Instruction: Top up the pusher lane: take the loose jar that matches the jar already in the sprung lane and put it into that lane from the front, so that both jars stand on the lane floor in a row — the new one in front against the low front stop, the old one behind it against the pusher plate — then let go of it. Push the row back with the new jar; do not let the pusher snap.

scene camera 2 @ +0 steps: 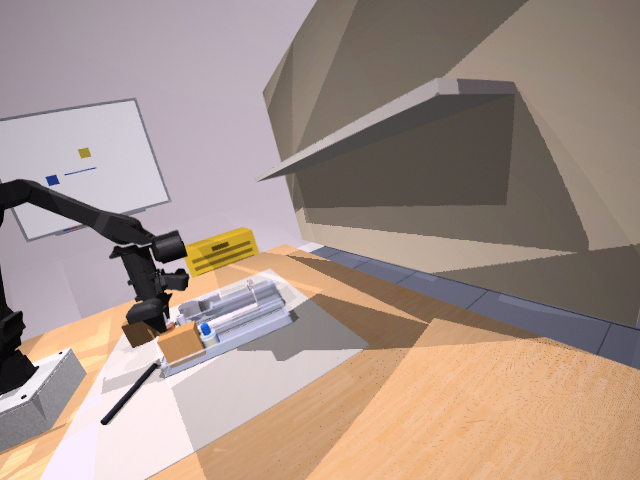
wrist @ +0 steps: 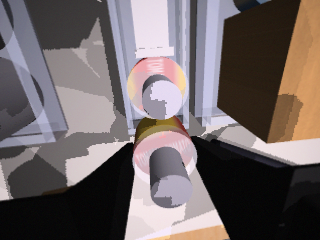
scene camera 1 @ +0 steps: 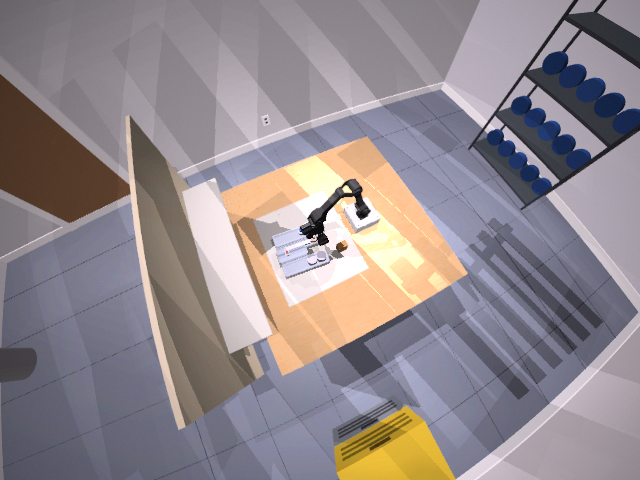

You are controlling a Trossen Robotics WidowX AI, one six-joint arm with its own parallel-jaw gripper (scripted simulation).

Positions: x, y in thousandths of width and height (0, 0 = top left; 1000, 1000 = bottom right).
I see my gripper (scene camera 2: 262, 686).
My gripper also shows in the wrist view (wrist: 508, 606).
